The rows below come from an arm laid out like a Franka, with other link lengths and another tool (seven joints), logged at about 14 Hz.
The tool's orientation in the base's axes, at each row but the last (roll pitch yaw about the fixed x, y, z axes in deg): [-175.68 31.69 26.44]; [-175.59 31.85 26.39]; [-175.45 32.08 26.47]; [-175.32 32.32 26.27]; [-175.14 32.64 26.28]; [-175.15 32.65 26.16]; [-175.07 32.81 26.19]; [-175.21 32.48 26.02]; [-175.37 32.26 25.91]
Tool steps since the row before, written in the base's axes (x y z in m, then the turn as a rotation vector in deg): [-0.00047 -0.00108 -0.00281 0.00 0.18 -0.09]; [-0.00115 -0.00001 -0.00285 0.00 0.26 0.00]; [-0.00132 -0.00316 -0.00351 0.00 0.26 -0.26]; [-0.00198 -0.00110 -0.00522 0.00 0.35 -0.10]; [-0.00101 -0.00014 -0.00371 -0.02 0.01 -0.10]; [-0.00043 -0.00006 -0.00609 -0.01 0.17 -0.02]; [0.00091 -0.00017 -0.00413 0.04 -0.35 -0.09]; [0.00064 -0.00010 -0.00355 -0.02 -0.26 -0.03]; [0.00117 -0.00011 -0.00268 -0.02 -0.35 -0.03]
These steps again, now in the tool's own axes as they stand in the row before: [0.00071 0.00097 0.00280 0.12 -0.16 0.05]; [0.00063 -0.00027 0.00300 0.10 -0.24 -0.04]; [-0.00033 0.00258 0.00416 0.24 -0.22 0.18]; [0.00088 0.00057 0.00559 0.18 -0.31 0.03]; [0.00119 -0.00001 0.00366 0.04 -0.01 0.09]; [0.00294 0.00032 0.00534 0.07 -0.16 -0.01]; [0.00286 0.00082 0.00301 -0.05 0.34 0.11]; [0.00235 0.00060 0.00267 -0.10 0.23 0.08]; [0.00228 0.00075 0.00168 -0.13 0.31 0.09]
